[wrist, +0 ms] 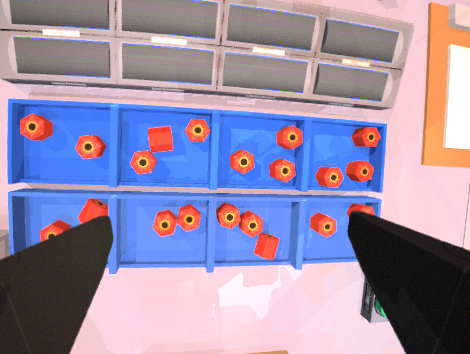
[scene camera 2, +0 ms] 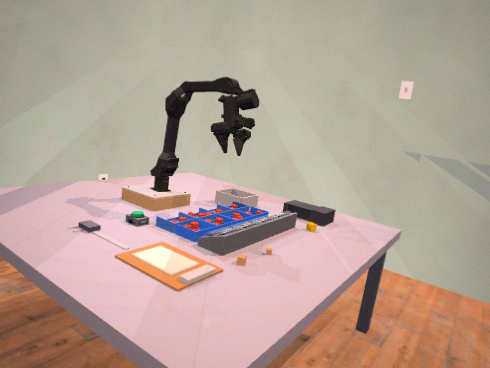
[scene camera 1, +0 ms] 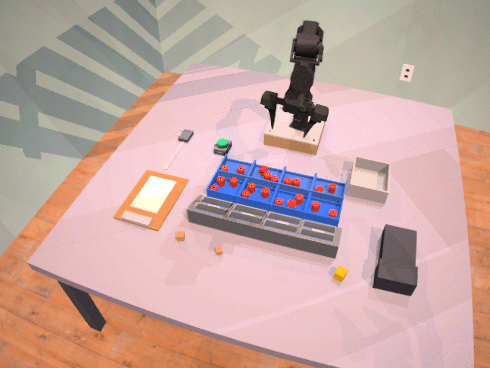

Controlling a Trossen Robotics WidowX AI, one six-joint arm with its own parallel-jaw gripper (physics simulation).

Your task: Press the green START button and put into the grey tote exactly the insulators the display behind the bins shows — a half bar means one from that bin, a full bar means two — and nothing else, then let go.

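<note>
My gripper (scene camera 1: 289, 132) (scene camera 2: 232, 153) (wrist: 232, 225) is open and empty, high above the blue bins (scene camera 1: 250, 201) (scene camera 2: 180, 231) (wrist: 114, 145). The bins form two rows of four compartments, each holding two or three red insulators (scene camera 1: 332, 188) (wrist: 188, 218); some lie on their sides. My fingers partly hide the outer compartments of the lower row in the wrist view. The long grey display (scene camera 1: 265, 236) (scene camera 2: 250, 237) (wrist: 218, 55) has two rows of four windows, all plain grey with no bar visible. The green START button (scene camera 1: 222, 143) (scene camera 2: 137, 214) (wrist: 381, 306) stands apart. No insulator shows in the grey tote (scene camera 1: 367, 194) (scene camera 2: 225, 198).
An orange clipboard (scene camera 1: 167, 210) (scene camera 2: 135, 265) (wrist: 435, 145) lies beyond one end of the display. A black box (scene camera 1: 398, 257) (scene camera 2: 310, 212), a yellow cube (scene camera 1: 340, 274) (scene camera 2: 311, 227) and two small orange cubes also lie on the table. A dark device (scene camera 1: 186, 135) (scene camera 2: 89, 226) with a pale strip lies near the button.
</note>
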